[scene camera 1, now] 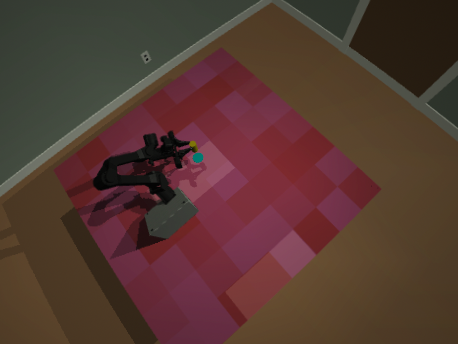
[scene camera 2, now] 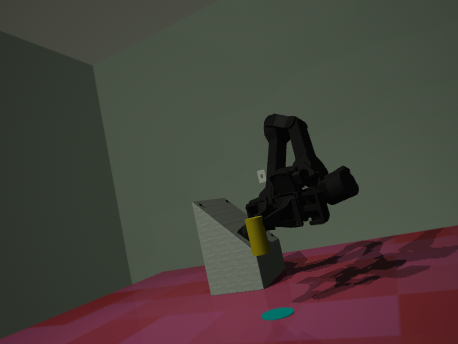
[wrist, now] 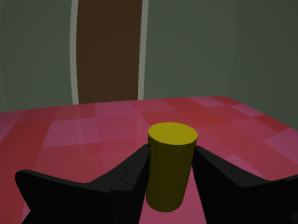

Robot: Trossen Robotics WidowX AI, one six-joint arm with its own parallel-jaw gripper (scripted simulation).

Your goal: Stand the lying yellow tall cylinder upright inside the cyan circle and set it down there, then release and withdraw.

Labels:
my gripper: holds a yellow tall cylinder (wrist: 172, 145)

